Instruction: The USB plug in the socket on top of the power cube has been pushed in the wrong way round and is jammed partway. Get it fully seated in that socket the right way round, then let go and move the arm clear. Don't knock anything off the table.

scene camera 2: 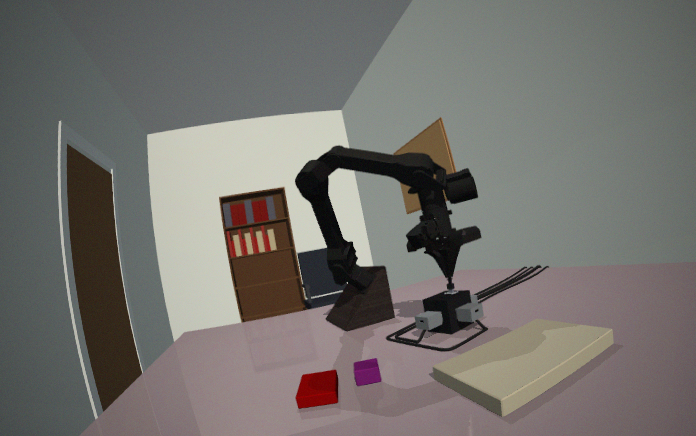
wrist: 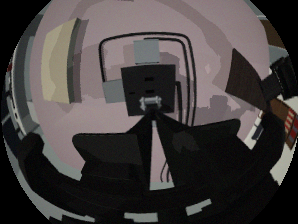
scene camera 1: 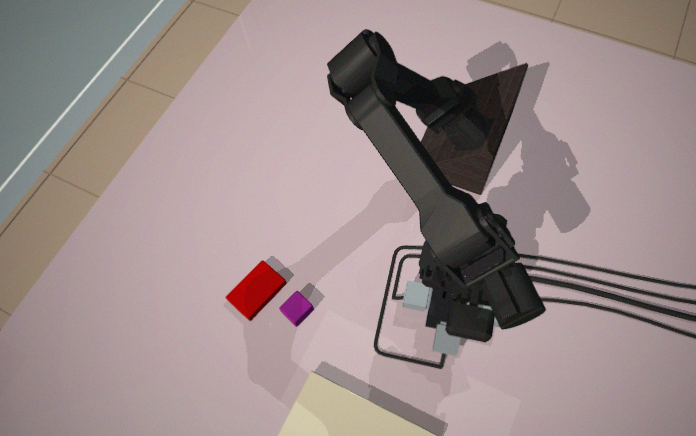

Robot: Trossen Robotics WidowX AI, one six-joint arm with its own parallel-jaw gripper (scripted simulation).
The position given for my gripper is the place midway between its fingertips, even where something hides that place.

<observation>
My gripper (scene camera 1: 471, 292) holds an usb plug. Further things: a red block (scene camera 1: 253, 293), a beige slab (scene camera 2: 506, 373) and a black power cube (scene camera 2: 446, 303).
The red block shows as well in scene camera 2 (scene camera 2: 321, 388). The beige slab shows as well in the wrist view (wrist: 57, 66). My gripper also shows in scene camera 2 (scene camera 2: 449, 277) and in the wrist view (wrist: 153, 115). The wrist view does not show the red block: it is out of frame.
</observation>
